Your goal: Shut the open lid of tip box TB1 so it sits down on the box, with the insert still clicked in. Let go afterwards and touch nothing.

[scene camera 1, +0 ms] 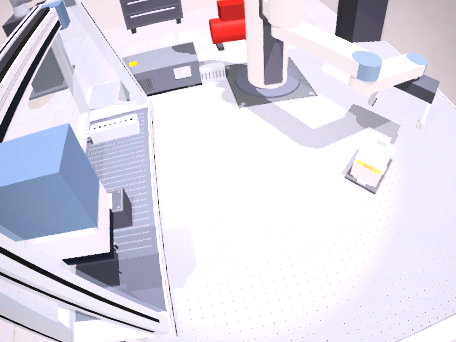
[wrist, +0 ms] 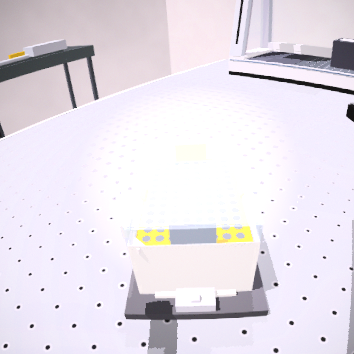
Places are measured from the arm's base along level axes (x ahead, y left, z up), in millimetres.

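Pixels of known places: gripper, fingertip midpoint: [scene camera 1: 394,114] [wrist: 163,93]; arm's base, link origin: [scene camera 1: 267,81].
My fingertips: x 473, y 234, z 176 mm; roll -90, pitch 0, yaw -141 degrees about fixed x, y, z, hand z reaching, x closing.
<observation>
Ahead of a thing's pixels: the offset from my fingertips to its middle. "spot": to the spot under its first point. Level surfaces: height alone.
The tip box TB1 @[dx +47, dy -70, dz -124 mm] [scene camera 1: 367,173] [wrist: 195,267] is white and stands upright on a dark base plate [scene camera 1: 351,176] [wrist: 135,307] at the right of the table. Its yellow and grey insert @[spot: dx +38, dy -17, dz -106 mm] [wrist: 153,236] shows at the top. Clear edges of the lid @[spot: dx -21, dy -48, dz -94 mm] [wrist: 256,232] show at the box's top corners. The rest of the lid is lost in glare, so its angle is hard to tell. A pale yellow patch @[spot: dx +66, dy -97, dz -86 mm] [wrist: 191,152] shows above the box. My gripper [scene camera 1: 397,114] is open and empty, raised above and behind the box; small dark parts show at the wrist view's sides.
A framed enclosure with a slatted deck [scene camera 1: 137,175] stands at the left. A grey instrument box @[spot: dx -510, dy -618, dz -49 mm] [scene camera 1: 162,67] stands at the back, beside my arm's base plate [scene camera 1: 245,97]. The perforated table @[dz -163 mm] [scene camera 1: 280,250] [wrist: 65,280] has its edge beyond the tip box. A dark side table [wrist: 45,60] shows at the far left.
</observation>
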